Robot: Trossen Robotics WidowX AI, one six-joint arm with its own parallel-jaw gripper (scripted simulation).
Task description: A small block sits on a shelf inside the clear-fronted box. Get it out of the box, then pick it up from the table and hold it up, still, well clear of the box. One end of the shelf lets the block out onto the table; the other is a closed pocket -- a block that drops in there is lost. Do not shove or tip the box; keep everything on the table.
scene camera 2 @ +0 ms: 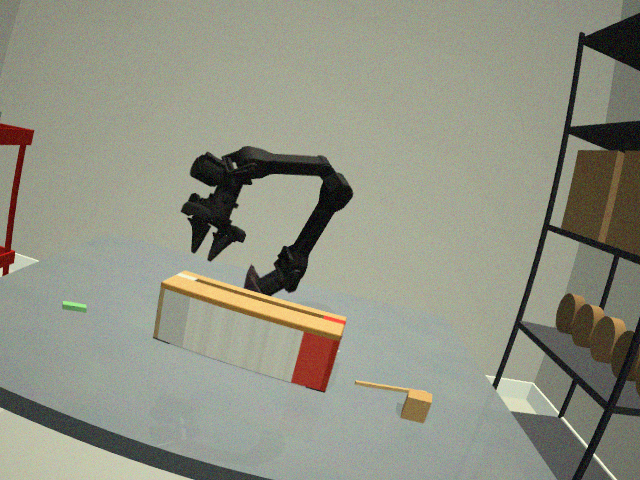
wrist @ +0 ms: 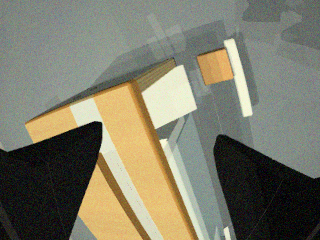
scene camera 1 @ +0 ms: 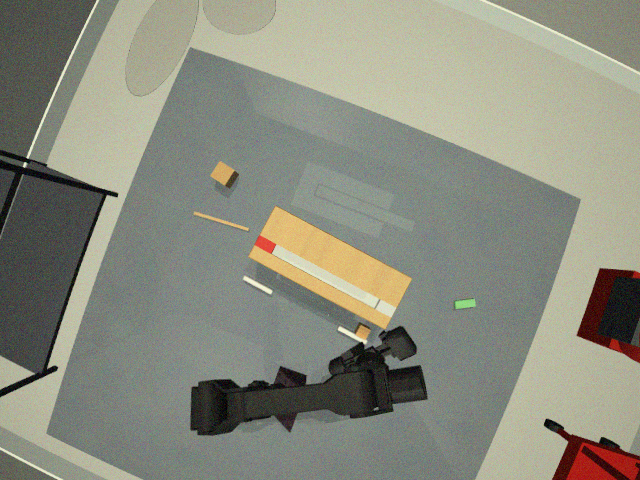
Scene:
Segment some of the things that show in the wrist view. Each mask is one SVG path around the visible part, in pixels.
My gripper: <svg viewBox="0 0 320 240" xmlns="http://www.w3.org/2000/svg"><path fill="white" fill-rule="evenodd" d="M217 136L215 148L213 148L213 153L215 153L213 159L215 159L221 191L224 192L224 199L227 201L225 204L227 204L229 216L232 219L236 240L320 240L320 177L312 179L312 177L304 175L304 173L297 172L296 169L289 168L288 165L272 160L272 157L267 157L264 153L257 152L256 149L248 148L247 145L233 140L227 135ZM103 121L93 120L91 123L80 125L80 127L73 128L71 131L61 132L59 135L41 140L39 143L25 145L25 147L17 148L15 151L12 149L12 151L7 152L0 148L0 240L69 240L76 217L79 215L80 205L83 204L81 200L84 199L89 180L91 180L92 173L96 168L97 157L99 157L101 149L101 139L103 139Z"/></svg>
A tan block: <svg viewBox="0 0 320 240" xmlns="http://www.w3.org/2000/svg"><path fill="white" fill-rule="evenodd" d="M225 47L200 53L196 57L205 85L212 85L229 79L233 80L231 65L229 65L227 49Z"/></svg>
A box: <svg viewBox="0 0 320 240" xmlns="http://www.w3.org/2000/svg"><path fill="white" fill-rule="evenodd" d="M173 57L85 89L25 123L33 143L39 143L93 120L103 121L99 157L79 209L80 219L97 240L231 240L228 227L223 228L220 209L217 207L219 204L201 149L203 145L191 112L197 109L195 99L185 75L184 65L176 67ZM229 37L224 40L241 112L243 117L252 116L251 100L235 40Z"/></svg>

